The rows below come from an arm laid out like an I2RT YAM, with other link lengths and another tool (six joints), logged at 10 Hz.
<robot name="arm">
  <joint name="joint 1" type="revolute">
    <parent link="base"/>
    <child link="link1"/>
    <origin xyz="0 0 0.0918" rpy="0 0 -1.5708"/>
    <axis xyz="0 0 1"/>
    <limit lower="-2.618" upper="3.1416"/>
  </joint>
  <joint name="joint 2" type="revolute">
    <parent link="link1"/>
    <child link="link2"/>
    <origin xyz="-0.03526 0.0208 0.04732" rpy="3.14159 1.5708 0"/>
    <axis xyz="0 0 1"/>
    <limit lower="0" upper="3.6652"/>
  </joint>
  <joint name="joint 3" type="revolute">
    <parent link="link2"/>
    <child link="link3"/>
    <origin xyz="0 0.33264 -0.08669" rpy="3.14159 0 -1.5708"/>
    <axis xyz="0 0 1"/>
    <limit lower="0" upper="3.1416"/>
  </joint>
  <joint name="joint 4" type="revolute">
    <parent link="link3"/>
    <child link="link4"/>
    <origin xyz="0.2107 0.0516 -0.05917" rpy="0 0 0"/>
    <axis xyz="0 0 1"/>
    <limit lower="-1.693" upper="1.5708"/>
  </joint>
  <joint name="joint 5" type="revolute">
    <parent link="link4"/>
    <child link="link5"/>
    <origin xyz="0.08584 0.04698 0.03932" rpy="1.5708 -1.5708 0"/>
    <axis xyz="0 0 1"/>
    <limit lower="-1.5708" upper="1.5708"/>
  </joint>
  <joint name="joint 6" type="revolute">
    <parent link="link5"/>
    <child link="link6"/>
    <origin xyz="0 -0.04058 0.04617" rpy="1.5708 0 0"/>
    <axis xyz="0 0 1"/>
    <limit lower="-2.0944" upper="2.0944"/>
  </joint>
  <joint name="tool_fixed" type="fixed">
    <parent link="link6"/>
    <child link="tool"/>
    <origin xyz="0.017 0.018 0.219" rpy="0 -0.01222 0.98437"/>
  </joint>
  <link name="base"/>
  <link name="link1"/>
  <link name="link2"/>
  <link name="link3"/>
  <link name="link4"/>
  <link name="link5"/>
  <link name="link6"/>
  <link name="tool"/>
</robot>
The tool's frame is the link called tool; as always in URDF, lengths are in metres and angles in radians.
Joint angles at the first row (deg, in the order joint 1, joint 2, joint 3, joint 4, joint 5, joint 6):
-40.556 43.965 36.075 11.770 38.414 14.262
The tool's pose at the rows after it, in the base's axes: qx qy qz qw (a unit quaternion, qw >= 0); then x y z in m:
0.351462 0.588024 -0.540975 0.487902 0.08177 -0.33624 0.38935
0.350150 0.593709 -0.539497 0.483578 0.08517 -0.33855 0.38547
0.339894 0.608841 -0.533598 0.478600 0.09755 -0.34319 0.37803
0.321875 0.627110 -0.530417 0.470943 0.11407 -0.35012 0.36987
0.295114 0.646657 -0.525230 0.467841 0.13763 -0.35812 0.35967
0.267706 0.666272 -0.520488 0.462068 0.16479 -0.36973 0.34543
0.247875 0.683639 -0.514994 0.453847 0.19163 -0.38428 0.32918
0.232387 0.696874 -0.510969 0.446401 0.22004 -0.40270 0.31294
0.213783 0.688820 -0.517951 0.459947 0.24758 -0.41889 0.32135
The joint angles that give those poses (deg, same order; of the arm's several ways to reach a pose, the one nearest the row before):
-40.555 44.206 36.052 11.793 38.414 14.262
-40.555 45.058 36.052 11.792 38.283 14.284
-40.554 47.068 36.053 12.163 36.951 13.977
-40.578 50.020 35.769 13.891 35.244 12.579
-40.578 53.867 34.698 17.693 32.534 10.611
-40.576 59.375 33.452 23.136 30.000 8.470
-40.554 65.953 33.146 28.359 28.251 7.005
-40.578 73.691 33.823 34.087 26.960 5.781
-40.578 79.635 35.681 40.731 25.386 3.814

